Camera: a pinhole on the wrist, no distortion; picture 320 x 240 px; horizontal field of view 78.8 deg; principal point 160.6 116.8 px. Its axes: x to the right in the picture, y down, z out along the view. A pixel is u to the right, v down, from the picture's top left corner.
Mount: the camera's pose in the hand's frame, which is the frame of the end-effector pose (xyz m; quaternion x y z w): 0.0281 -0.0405 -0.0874 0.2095 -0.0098 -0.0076 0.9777
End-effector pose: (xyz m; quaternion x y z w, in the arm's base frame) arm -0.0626 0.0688 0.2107 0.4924 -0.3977 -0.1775 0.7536
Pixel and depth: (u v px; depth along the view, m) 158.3 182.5 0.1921
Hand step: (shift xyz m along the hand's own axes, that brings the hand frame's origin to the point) 0.0222 -0.0600 0.1143
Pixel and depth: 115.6 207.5 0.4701
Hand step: -0.0886 -0.0313 0.4293
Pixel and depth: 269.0 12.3 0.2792
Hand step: 0.1756 -0.2944 0.1083
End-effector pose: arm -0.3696 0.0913 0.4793 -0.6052 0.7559 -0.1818 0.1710
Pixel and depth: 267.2 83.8 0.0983
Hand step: 0.0795 -0.0970 -0.0037
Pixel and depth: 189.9 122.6 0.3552
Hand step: 0.0737 -0.1773 0.2417
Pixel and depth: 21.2 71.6 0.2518
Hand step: -0.1583 -0.1935 0.1154
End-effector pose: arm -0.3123 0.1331 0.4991 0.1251 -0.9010 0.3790 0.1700
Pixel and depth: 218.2 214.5 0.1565
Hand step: 0.0717 -0.0339 0.0882
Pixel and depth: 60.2 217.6 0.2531
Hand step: -0.1066 -0.0222 0.1950
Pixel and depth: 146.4 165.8 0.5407
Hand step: -0.0219 -0.1371 0.4608
